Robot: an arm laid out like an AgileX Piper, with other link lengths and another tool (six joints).
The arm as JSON. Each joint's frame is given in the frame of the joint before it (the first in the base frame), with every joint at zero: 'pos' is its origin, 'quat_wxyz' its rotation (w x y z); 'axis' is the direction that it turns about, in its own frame. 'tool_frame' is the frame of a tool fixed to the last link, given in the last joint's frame.
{
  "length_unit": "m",
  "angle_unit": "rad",
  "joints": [
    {
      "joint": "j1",
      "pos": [
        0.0,
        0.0,
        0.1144
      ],
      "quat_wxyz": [
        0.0,
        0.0,
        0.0,
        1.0
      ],
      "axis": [
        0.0,
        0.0,
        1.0
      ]
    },
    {
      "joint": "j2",
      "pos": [
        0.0,
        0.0,
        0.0
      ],
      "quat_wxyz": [
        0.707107,
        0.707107,
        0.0,
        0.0
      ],
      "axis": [
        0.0,
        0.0,
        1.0
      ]
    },
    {
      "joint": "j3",
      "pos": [
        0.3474,
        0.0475,
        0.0
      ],
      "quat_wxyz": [
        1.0,
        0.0,
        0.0,
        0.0
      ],
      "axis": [
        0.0,
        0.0,
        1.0
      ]
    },
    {
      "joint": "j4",
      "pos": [
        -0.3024,
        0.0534,
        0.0
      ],
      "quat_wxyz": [
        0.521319,
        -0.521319,
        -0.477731,
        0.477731
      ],
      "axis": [
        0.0,
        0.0,
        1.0
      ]
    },
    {
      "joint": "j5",
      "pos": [
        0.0,
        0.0,
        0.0
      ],
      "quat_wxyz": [
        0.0,
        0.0,
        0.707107,
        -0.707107
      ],
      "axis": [
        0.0,
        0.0,
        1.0
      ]
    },
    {
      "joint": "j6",
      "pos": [
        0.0,
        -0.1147,
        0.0
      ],
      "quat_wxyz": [
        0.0,
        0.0,
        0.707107,
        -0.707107
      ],
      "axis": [
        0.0,
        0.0,
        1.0
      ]
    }
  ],
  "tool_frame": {
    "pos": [
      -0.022,
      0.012,
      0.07
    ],
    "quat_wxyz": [
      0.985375,
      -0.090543,
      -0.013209,
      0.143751
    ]
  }
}
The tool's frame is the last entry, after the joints.
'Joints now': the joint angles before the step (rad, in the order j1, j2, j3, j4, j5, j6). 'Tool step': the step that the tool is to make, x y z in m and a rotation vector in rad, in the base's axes. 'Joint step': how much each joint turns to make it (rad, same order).
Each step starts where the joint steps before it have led.
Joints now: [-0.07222, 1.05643, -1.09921, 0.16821, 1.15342, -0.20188]
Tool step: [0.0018, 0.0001, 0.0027, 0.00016, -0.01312, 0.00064]
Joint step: [-0.00004, -0.00008, -0.00539, 0.00200, -0.00741, -0.00198]
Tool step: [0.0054, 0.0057, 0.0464, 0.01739, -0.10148, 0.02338]
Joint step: [-0.00020, 0.00006, -0.12566, 0.03456, 0.02859, -0.01434]
